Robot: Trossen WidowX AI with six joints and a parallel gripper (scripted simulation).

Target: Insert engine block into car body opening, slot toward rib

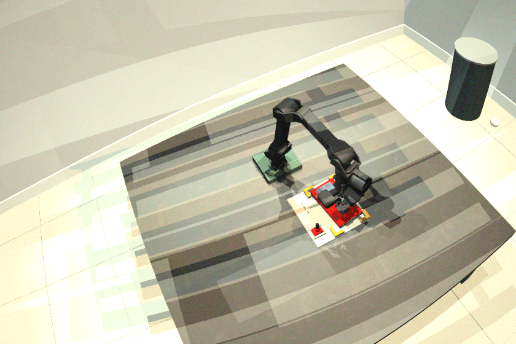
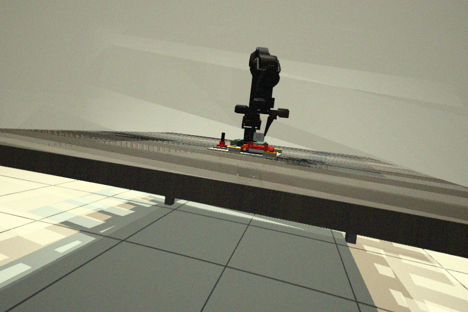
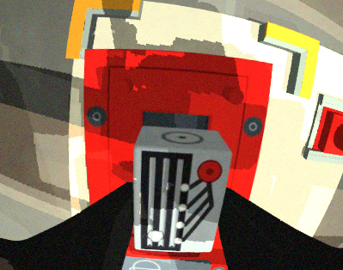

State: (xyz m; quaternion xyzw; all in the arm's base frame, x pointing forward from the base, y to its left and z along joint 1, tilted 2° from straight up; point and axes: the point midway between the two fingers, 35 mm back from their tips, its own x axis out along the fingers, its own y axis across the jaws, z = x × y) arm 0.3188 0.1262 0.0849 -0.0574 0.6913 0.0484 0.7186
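My gripper tip is 1 cm above the grey engine block. Also, from my gripper tip: black upright peg 3 cm ahead, 12 cm to the right, 3 cm below.
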